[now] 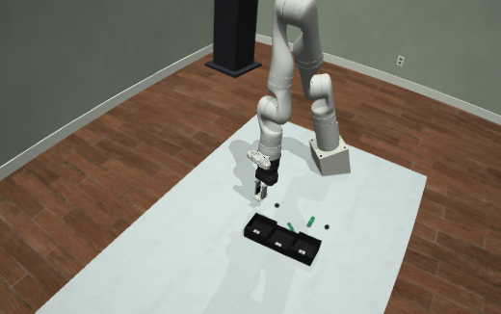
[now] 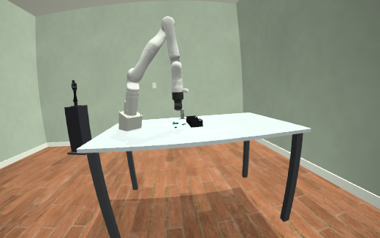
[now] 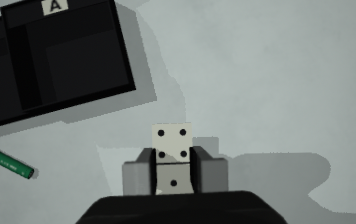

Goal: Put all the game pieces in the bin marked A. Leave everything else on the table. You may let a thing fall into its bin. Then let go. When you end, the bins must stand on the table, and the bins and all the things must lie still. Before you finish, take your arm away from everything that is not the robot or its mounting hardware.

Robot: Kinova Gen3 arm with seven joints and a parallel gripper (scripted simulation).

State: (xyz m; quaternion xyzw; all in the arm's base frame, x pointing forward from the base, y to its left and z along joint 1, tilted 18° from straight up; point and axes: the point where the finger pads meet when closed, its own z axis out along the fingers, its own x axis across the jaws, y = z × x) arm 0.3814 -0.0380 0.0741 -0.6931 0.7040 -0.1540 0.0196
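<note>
Now: hand 7 cm short of the black three-compartment bin, 16 cm to the right of it and 6 cm above it. Also, from my hand: white domino (1 cm below); then green item (15 cm to the left, 8 cm below).
</note>
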